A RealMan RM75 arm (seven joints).
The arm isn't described. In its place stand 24 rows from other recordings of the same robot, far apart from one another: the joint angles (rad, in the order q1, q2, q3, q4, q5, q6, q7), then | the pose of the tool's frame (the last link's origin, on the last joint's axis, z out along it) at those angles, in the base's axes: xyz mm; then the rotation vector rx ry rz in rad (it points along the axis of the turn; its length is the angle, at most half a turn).
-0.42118 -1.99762 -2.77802 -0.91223 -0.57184 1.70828 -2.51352 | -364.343 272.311 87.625 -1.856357 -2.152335 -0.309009
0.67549 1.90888 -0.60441 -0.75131 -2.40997 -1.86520 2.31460 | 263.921 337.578 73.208 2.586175 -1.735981 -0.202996
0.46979 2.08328 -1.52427 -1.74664 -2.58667 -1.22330 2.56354 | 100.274 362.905 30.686 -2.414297 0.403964 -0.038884
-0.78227 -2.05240 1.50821 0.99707 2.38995 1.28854 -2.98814 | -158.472 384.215 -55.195 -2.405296 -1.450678 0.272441
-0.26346 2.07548 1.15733 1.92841 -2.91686 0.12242 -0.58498 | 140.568 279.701 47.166 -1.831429 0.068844 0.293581
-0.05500 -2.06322 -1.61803 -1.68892 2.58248 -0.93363 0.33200 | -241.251 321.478 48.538 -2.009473 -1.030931 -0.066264
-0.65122 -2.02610 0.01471 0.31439 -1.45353 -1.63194 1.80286 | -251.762 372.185 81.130 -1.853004 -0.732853 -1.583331
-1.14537 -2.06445 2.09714 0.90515 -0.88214 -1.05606 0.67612 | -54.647 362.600 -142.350 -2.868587 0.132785 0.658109
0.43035 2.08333 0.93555 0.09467 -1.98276 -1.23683 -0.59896 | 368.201 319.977 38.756 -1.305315 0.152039 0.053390
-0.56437 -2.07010 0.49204 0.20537 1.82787 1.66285 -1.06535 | -246.874 303.424 -31.955 -2.508168 -0.646319 -1.266341
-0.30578 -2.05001 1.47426 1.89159 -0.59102 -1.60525 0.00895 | -160.709 301.263 49.023 -2.206125 -1.327144 0.133563
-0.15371 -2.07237 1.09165 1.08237 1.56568 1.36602 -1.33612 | -266.767 297.155 39.586 -2.484395 -0.371345 -0.676533
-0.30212 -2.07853 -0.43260 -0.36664 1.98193 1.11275 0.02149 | -322.439 277.318 -71.877 -1.735129 -0.633052 -0.632582
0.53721 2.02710 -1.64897 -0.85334 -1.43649 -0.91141 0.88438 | 175.049 366.386 -71.031 -2.648134 -0.481385 0.331543
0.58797 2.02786 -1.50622 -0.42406 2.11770 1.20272 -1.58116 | 210.874 355.047 -57.935 -2.543307 1.111049 1.050739
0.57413 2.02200 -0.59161 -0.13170 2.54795 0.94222 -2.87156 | 362.058 387.864 74.721 -1.347487 0.625531 0.578567
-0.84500 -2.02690 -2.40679 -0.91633 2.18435 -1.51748 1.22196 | -147.554 421.240 51.148 -2.748736 -0.644769 -0.450964
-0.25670 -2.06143 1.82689 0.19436 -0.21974 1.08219 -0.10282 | -377.439 281.731 -12.698 -1.699949 -0.518545 -0.451635
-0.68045 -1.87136 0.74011 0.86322 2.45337 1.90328 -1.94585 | -260.337 341.029 93.169 -2.924895 -1.085664 0.098457
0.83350 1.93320 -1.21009 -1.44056 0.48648 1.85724 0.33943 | 127.074 385.405 92.694 -1.826432 1.750180 -0.268841
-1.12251 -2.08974 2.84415 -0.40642 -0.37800 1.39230 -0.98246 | -142.530 430.561 -29.420 -2.670679 -0.103710 -0.692939
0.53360 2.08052 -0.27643 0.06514 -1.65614 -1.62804 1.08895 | 249.857 299.620 -37.682 -1.994676 1.011025 1.595131
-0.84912 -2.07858 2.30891 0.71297 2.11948 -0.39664 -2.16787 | -83.910 419.347 -114.912 -2.080741 0.374941 -0.279098
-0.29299 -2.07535 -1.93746 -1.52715 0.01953 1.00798 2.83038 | -299.101 363.580 142.095 -1.241613 -1.336480 -0.051241
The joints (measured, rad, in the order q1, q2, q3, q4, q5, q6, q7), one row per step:
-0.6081, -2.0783, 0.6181, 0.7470, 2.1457, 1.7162, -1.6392
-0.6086, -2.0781, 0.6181, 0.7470, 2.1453, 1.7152, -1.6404
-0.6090, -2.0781, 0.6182, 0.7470, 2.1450, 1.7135, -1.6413
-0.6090, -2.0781, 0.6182, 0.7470, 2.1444, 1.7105, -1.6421
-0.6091, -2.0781, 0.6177, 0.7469, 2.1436, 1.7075, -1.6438
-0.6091, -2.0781, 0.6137, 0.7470, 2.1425, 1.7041, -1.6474
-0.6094, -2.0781, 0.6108, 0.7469, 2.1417, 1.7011, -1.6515
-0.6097, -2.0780, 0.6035, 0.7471, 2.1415, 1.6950, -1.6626
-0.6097, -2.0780, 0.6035, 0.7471, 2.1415, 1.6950, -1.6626
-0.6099, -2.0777, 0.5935, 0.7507, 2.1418, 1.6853, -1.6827
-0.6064, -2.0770, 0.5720, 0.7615, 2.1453, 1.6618, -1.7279
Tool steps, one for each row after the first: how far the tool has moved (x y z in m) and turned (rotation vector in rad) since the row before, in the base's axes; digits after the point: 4 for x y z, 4 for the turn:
0.0001, 0.0003, 0.0001, 0.0006, 0.0000, 0.0010
0.0001, 0.0003, 0.0000, 0.0011, 0.0003, 0.0011
-0.0001, 0.0004, 0.0000, 0.0024, 0.0006, 0.0020
-0.0001, 0.0005, 0.0001, 0.0024, -0.0001, 0.0029
-0.0003, 0.0007, 0.0006, 0.0048, -0.0022, 0.0065
-0.0002, 0.0006, 0.0004, 0.0032, -0.0018, 0.0061
-0.0007, 0.0012, 0.0010, 0.0060, -0.0036, 0.0158
0.0000, 0.0000, 0.0000, 0.0000, 0.0000, 0.0000
-0.0010, 0.0021, 0.0020, 0.0095, -0.0035, 0.0252
-0.0040, 0.0039, 0.0049, 0.0227, -0.0042, 0.0601

